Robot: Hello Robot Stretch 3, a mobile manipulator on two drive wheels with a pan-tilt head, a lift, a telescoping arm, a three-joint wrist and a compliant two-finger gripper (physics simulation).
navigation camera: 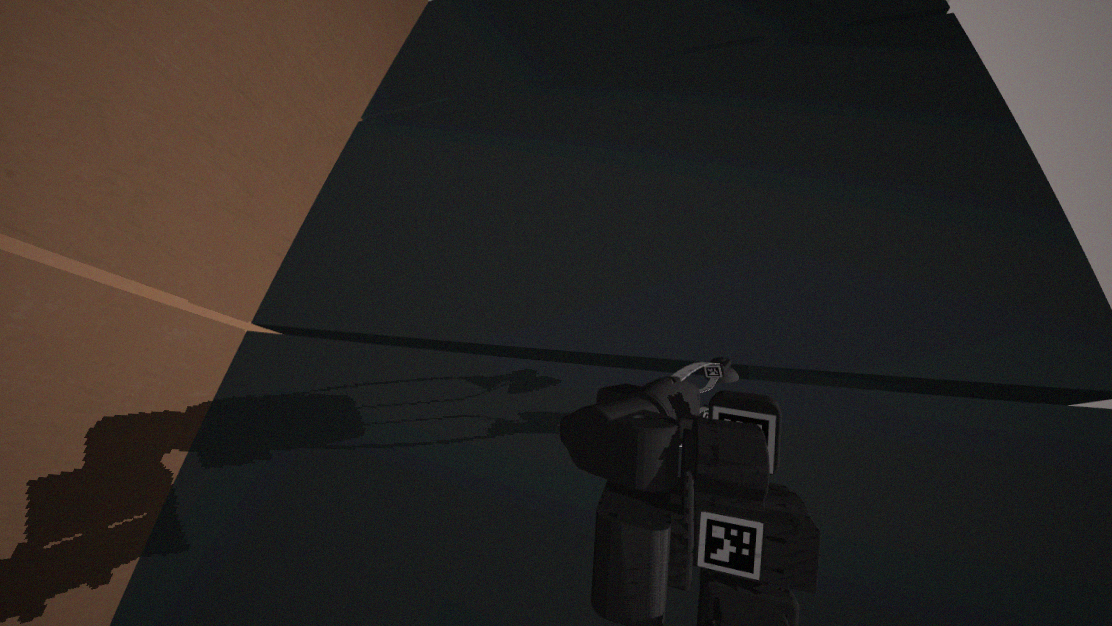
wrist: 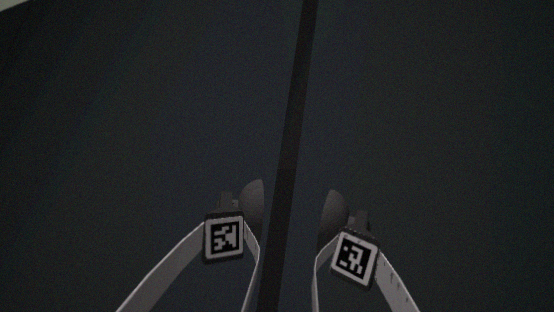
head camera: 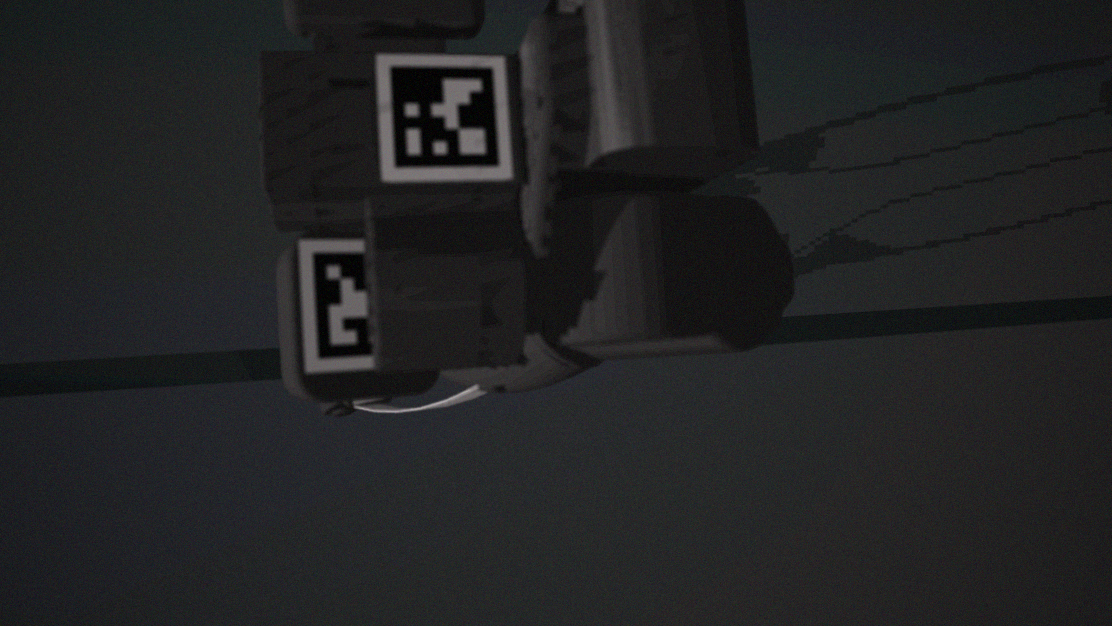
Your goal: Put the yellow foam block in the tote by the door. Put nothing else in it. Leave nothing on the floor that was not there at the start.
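Places are measured from the robot's base along level axes (x ahead, y right, z down), in millimetres.
Pixels of known places: gripper, between the fingertips: [wrist: 292, 207].
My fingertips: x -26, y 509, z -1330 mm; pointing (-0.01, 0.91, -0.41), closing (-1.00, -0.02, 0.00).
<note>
Behind a point stands the place of what it marks.
The yellow foam block and the tote by the door do not show in these views. My gripper [wrist: 292, 207] @(x -26, y 509, z -1330 mm) [navigation camera: 719, 371] @(x -26, y 509, z -1330 mm) is open. In the wrist view its two rounded fingertips stand apart with nothing between them, over a dark surface crossed by a darker band. In the navigation view the gripper is at the right of the lower middle, beyond the dark wrist parts, and one marked finger shows. In the head view the wrist hides most of the gripper; a thin pale strip of a finger shows below it.
A dark surface [head camera: 700, 482] @(x 115, y 708, z -1016 mm) [navigation camera: 591, 233] @(x 264, y 763, z -1077 mm) [wrist: 425, 125] @(x -160, y 605, z -1447 mm) fills much of each view. A darker band [head camera: 140, 374] @(x -15, y 692, z -1476 mm) [navigation camera: 466, 347] @(x -21, y 707, z -793 mm) [wrist: 295, 125] @(x -19, y 702, z -1466 mm) crosses it. A brown surface [navigation camera: 155, 139] @(x 469, y 412, z 0 mm) lies at the left, with the arm's jagged shadow. A pale surface [navigation camera: 1066, 116] @(x 769, y 1355, z -2437 mm) shows at upper right.
</note>
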